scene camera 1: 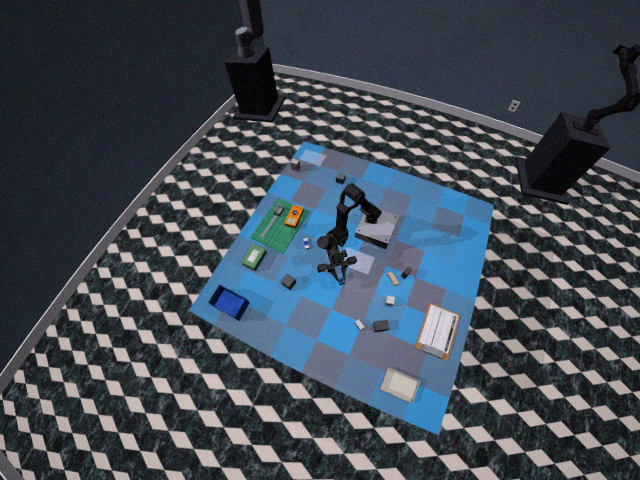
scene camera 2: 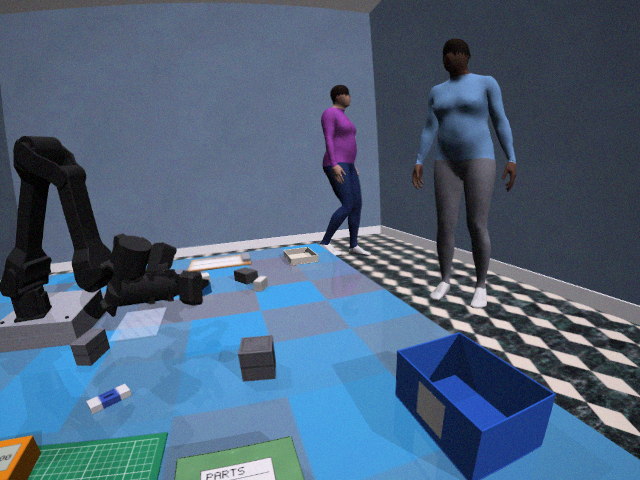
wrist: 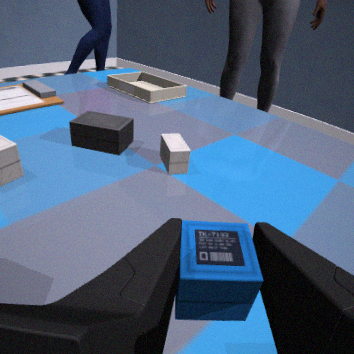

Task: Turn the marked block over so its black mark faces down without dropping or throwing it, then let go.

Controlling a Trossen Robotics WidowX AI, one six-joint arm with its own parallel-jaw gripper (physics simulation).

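Places are measured from the arm's base along level axes (x ahead, y left, z up), in centimetres.
Pixels of known places: gripper, fingertip midpoint: (scene camera 1: 341, 281) (scene camera 2: 204, 281) (wrist: 216, 231); arm's base at its link origin: (scene camera 1: 371, 218) (scene camera 2: 33, 314).
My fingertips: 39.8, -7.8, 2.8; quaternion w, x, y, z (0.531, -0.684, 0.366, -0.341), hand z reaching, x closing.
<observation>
For each thing: its top centre in the pictures, then the offset to it from my fingertips, as dx, dy, dz. "*": a spot on its surface instead. Level surfaces: height alone.
- marked block at its top centre: (wrist: 219, 244) (scene camera 1: 341, 280) -0.6, -0.4, +0.0
- grey mat at its surface level: dz -9.0
- dark grey block at its top centre: (scene camera 2: 255, 343) (scene camera 1: 287, 280) +3.9, -26.0, -3.8
- blue bin at its top centre: (scene camera 2: 468, 370) (scene camera 1: 226, 300) +21.9, -51.3, -1.5
- small white block at its top centre: (wrist: 174, 140) (scene camera 2: 260, 278) (scene camera 1: 359, 324) +16.4, +12.3, -6.0
- black block at its top centre: (wrist: 101, 119) (scene camera 2: 245, 270) (scene camera 1: 381, 325) +14.7, +22.1, -5.7
- beige tray at a spot on its surface: (wrist: 170, 94) * +38.0, +27.6, -8.0
The marked block (scene camera 1: 341, 281) (wrist: 220, 272) is a blue cube with a black printed label on its upper face, seen in the wrist view at the bottom centre. The label faces up and shows from between the fingers. My gripper (scene camera 1: 340, 277) (wrist: 216, 231) is shut on the block, with one finger on each side. It holds the block a little above the blue and grey mat (scene camera 1: 323, 361) (wrist: 115, 200). In the scene camera 2 view the wrist and gripper reach out low over the mat, and the block is mostly hidden there.
A dark grey block (scene camera 1: 288, 281) (scene camera 2: 256, 359) and a blue bin (scene camera 1: 238, 311) (scene camera 2: 454, 439) stand to one side. Beyond the gripper are a small white block (scene camera 1: 359, 324) (wrist: 175, 155), a black block (scene camera 1: 381, 326) (wrist: 102, 132) and a beige tray (wrist: 170, 94).
</observation>
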